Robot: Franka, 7 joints.
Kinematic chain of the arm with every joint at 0, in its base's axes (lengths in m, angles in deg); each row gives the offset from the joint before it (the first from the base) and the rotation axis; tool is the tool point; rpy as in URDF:
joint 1: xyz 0 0 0.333 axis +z
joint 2: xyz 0 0 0 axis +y
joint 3: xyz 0 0 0.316 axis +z
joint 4: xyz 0.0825 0 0 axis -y
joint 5: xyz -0.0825 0 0.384 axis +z
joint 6: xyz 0 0 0 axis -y
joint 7: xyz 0.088 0 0 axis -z
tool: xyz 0 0 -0.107 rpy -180 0 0
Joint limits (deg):
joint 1: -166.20..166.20
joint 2: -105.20..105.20
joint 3: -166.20..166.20
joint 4: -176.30..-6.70
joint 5: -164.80..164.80
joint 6: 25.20..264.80
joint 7: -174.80..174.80
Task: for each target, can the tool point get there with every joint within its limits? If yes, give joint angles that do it. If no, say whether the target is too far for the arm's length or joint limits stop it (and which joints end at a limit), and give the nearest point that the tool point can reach.
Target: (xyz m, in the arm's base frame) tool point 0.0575 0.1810 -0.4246
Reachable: no: joint limits stop it (at a limit: joint 2) | nearest point 0.0608 0.1915 -0.3543 | short by 0.071 m
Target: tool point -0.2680 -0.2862 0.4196
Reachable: yes | joints -41.31 45.14 -119.16 -151.12 -69.89 235.18 -145.54
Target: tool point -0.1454 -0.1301 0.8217
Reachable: yes | joints -54.29 -61.90 -39.69 -123.40 -73.13 234.24 77.52
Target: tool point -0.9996 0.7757 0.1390
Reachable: no: too far | nearest point -0.6699 0.5199 0.2030 | short by 0.422 m
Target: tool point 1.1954 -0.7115 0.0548
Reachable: no: too far | nearest point 0.7229 -0.4303 0.1648 | short by 0.561 m
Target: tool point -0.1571 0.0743 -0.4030
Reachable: no: joint limits stop it (at a limit: joint 2) | nearest point -0.1660 0.0785 -0.3513 | short by 0.053 m
